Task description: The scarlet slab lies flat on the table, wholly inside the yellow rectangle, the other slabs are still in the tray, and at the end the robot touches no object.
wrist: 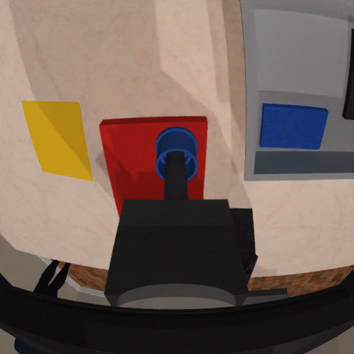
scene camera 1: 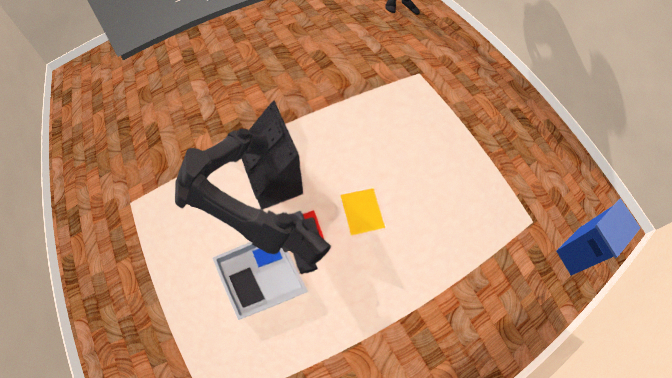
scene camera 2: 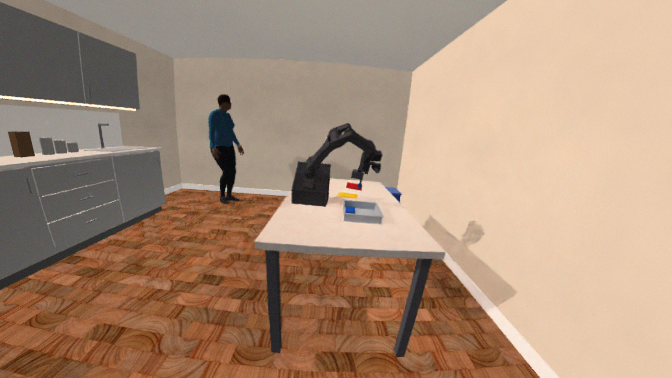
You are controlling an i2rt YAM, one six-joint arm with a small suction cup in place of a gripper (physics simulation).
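Where they show: end effector, tool point: [scene camera 2: 359,188]; arm's base, origin of the base link: [scene camera 1: 263,145] [scene camera 2: 310,175].
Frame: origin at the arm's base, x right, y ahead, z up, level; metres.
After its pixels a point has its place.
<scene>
The scarlet slab [scene camera 1: 312,218] [scene camera 2: 352,186] @[x -0.016, y 0.287, z -0.049 m] [wrist: 135,155] hangs flat in the air on my suction cup [scene camera 2: 359,185] [wrist: 176,152], which sits off-centre near the slab's tray-side edge. In scene camera 1 the arm hides the cup and part of the slab. In the wrist view the slab lies between the yellow rectangle [scene camera 1: 362,211] @[x -0.244, y 0.256, z -0.180 m] [scene camera 2: 347,195] @[x -0.235, y 0.254, z -0.180 m] [wrist: 57,140] and the tray [scene camera 1: 280,281] @[x 0.099, y 0.386, z -0.177 m] [scene camera 2: 362,218] @[x 0.274, y 0.359, z -0.153 m] [wrist: 300,55], apart from both. A blue slab [scene camera 1: 267,258] @[x 0.111, y 0.301, z -0.168 m] [scene camera 2: 350,210] @[x 0.129, y 0.289, z -0.168 m] [wrist: 294,126] and a black slab [scene camera 1: 246,287] @[x 0.214, y 0.372, z -0.168 m] [wrist: 351,80] are in the tray.
The arm's black base [scene camera 1: 275,170] @[x -0.008, y 0.104, z 0.005 m] [scene camera 2: 311,187] @[x 0.070, y 0.025, z -0.061 m] stands on the table [scene camera 1: 425,165] @[x -0.543, y 0.179, z -0.180 m] [scene camera 2: 310,232] @[x 0.456, y 0.109, z -0.180 m], near the yellow rectangle and the tray. A blue box [scene camera 1: 595,240] [scene camera 2: 394,194] is beyond the table edge. A person [scene camera 2: 222,132] stands away from the table.
</scene>
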